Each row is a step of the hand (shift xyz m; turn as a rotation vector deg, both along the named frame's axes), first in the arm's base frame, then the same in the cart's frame.
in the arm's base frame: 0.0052 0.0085 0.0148 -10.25 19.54 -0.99
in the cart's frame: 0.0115 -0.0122 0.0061 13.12 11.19 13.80
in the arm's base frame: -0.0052 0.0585 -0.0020 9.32 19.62 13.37
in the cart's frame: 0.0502 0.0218 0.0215 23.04 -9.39 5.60
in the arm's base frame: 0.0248 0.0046 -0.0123 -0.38 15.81 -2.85
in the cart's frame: 0.0133 0.0012 -0.0247 13.75 7.40 3.79
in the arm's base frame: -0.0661 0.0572 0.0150 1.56 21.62 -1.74
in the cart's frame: 0.0251 0.0330 0.0784 19.92 7.40 4.64
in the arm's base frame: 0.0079 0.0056 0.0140 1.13 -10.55 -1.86
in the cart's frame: 0.0099 -0.0136 0.0027 -9.21 -2.12 -5.17
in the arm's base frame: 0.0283 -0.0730 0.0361 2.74 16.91 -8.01
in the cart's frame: -0.0497 -0.0651 -0.0269 15.50 10.79 -1.01
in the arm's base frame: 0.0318 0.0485 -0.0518 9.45 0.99 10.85
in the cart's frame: 0.0515 0.0452 -0.0368 6.07 -12.98 -1.64
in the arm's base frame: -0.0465 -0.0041 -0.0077 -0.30 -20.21 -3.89
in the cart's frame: -0.0242 0.0252 0.0319 -18.73 -2.72 -8.10
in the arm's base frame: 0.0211 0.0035 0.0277 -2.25 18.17 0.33
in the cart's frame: 0.0151 -0.0315 -0.0015 15.42 6.22 7.66
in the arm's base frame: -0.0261 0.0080 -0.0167 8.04 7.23 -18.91
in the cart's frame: -0.0057 0.0278 0.0147 7.85 14.84 -13.88
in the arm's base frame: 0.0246 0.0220 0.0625 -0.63 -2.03 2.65
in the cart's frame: 0.0370 -0.0570 0.0194 -1.80 -2.60 1.23
